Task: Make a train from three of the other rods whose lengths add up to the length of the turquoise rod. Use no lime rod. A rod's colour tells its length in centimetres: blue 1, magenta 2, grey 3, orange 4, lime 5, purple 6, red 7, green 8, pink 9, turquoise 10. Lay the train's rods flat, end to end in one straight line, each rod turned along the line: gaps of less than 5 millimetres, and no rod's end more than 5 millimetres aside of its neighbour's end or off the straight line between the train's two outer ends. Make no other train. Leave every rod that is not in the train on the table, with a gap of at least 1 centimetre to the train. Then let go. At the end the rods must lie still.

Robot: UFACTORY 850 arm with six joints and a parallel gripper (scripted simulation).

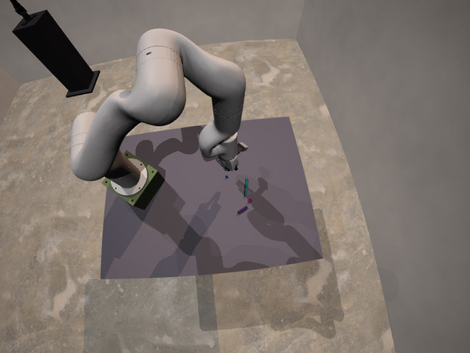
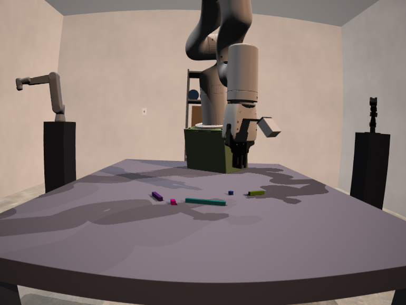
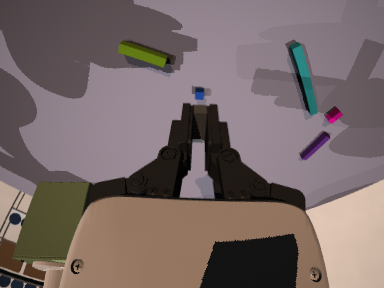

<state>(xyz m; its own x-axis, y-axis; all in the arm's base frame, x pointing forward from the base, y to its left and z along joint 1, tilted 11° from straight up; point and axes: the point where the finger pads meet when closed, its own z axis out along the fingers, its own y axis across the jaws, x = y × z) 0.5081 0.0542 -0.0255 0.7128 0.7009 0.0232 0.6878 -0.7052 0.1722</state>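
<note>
Now: the blue rod 20 mm behind my hand, 20 mm to the right of it and 100 mm below it. Also, from my hand: grey rod 20 mm below; then turquoise rod 80 mm ahead, 90 mm to the right, 100 mm below; then lime rod 30 mm behind, 60 mm to the left, 100 mm below.
</note>
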